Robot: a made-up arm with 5 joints. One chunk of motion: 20 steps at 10 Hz.
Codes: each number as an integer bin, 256 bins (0 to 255) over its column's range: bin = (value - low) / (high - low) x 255, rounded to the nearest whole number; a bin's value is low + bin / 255 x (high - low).
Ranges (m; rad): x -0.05..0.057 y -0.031..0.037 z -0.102..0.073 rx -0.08..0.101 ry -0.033..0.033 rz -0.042..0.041
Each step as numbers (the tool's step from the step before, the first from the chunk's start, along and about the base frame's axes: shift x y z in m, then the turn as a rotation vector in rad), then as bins.
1 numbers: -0.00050 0.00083 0.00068 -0.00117 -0.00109 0.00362
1 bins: 118 119 150 111 123 140
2 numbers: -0.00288 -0.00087 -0.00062 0.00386 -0.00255 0.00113
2 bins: 112 113 148 118 118 133
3 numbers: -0.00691 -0.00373 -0.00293 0.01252 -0.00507 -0.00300
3 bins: 103 102 144 130 108 120
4 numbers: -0.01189 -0.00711 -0.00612 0.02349 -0.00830 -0.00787
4 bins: 91 90 140 146 95 105
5 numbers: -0.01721 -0.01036 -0.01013 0.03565 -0.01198 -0.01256
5 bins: 78 77 134 163 81 90
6 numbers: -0.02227 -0.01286 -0.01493 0.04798 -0.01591 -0.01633
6 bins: 66 68 127 180 66 79
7 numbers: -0.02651 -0.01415 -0.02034 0.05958 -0.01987 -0.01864
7 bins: 56 63 119 197 51 72
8 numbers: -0.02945 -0.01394 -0.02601 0.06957 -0.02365 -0.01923
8 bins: 49 64 111 211 36 70
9 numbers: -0.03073 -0.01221 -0.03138 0.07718 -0.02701 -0.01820
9 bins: 46 70 103 221 23 73
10 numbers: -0.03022 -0.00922 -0.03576 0.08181 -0.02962 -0.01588
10 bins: 47 82 97 228 13 80
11 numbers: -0.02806 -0.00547 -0.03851 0.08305 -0.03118 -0.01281
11 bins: 52 96 93 230 7 90
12 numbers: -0.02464 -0.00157 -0.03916 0.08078 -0.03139 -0.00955
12 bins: 60 110 92 227 6 100
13 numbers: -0.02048 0.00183 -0.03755 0.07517 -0.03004 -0.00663
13 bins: 70 123 94 219 11 109
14 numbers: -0.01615 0.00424 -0.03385 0.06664 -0.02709 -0.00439
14 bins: 81 132 99 207 23 116
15 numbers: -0.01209 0.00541 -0.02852 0.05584 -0.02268 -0.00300
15 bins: 90 137 107 191 40 120
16 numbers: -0.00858 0.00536 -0.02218 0.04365 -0.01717 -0.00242
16 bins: 99 136 116 174 61 122
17 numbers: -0.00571 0.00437 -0.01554 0.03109 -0.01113 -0.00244
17 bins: 106 133 126 157 84 122
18 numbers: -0.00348 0.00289 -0.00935 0.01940 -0.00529 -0.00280
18 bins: 111 127 135 140 107 120
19 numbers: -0.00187 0.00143 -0.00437 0.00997 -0.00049 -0.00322
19 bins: 115 122 142 127 126 119
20 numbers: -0.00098 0.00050 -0.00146 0.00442 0.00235 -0.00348
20 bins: 117 118 147 119 137 118
